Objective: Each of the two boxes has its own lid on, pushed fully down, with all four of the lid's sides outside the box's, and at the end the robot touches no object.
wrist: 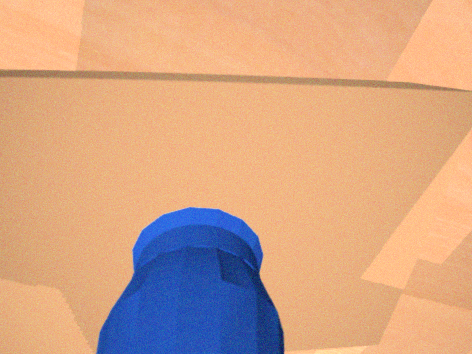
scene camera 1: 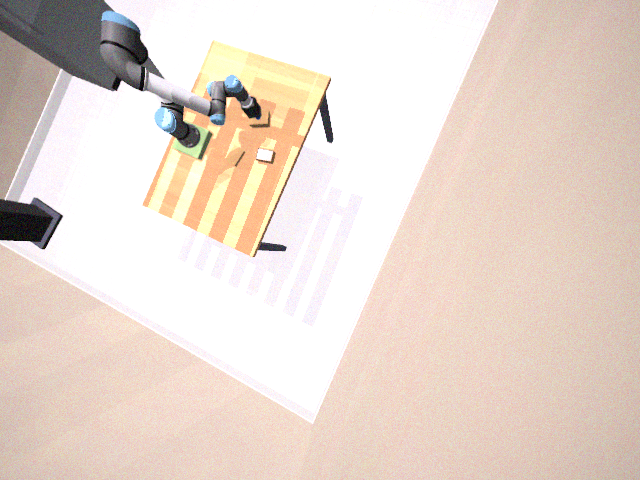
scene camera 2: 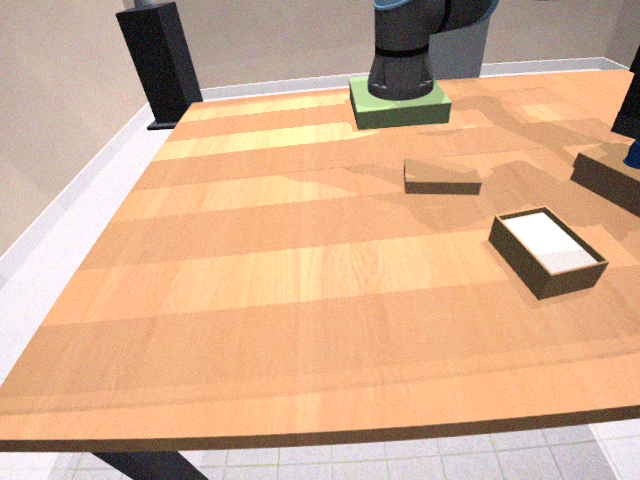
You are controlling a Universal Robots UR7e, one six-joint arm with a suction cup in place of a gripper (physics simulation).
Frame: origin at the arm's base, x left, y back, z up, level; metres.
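Seen in the pictures: end effector, tool point: point(wrist: 202, 256) point(scene camera 1: 258, 117) point(scene camera 2: 636, 165); arm's base, origin of the base link: point(scene camera 1: 189, 136) point(scene camera 2: 399, 87).
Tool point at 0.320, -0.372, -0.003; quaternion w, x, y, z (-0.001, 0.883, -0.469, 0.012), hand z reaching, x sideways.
Pixels of each thing's top centre, then the offset from my tool point to it, as dx, dy, dz. Level surfaces: height alone.
- small open box, middle of its top: point(scene camera 2: 548, 236) point(scene camera 1: 264, 154) -0.191, -0.156, -0.005
- small brown flat piece, middle of its top: point(scene camera 2: 440, 168) point(scene camera 1: 234, 155) -0.282, +0.038, -0.024
- larger brown piece, middle of its top: point(wrist: 200, 258) point(scene camera 2: 637, 163) point(scene camera 1: 258, 117) +0.001, +0.001, +0.003
- striped wooden table, its level: dz -0.047
A small open box point(scene camera 1: 265, 161) point(scene camera 2: 518, 258) stands upright with a bright white inside and no lid on it. A small brown flat piece point(scene camera 1: 239, 159) point(scene camera 2: 442, 186), looking like a lid, lies apart from it on the table. A larger brown piece point(scene camera 1: 263, 123) point(scene camera 2: 604, 180) point(wrist: 280, 160) shows a flat, unbroken top in the wrist view and is cut off in scene camera 2. Whether it is a lid alone or a lid on a box, I cannot tell. My suction cup point(scene camera 1: 258, 117) point(scene camera 2: 631, 159) point(wrist: 198, 217) is over this top, open; whether they touch is unclear.
The green base block point(scene camera 1: 200, 149) point(scene camera 2: 403, 116) carries the arm at the table's far side. The striped wooden table point(scene camera 1: 227, 206) point(scene camera 2: 258, 351) bears all the pieces. A black pedestal point(scene camera 1: 25, 222) point(scene camera 2: 160, 67) stands on the floor beyond the table.
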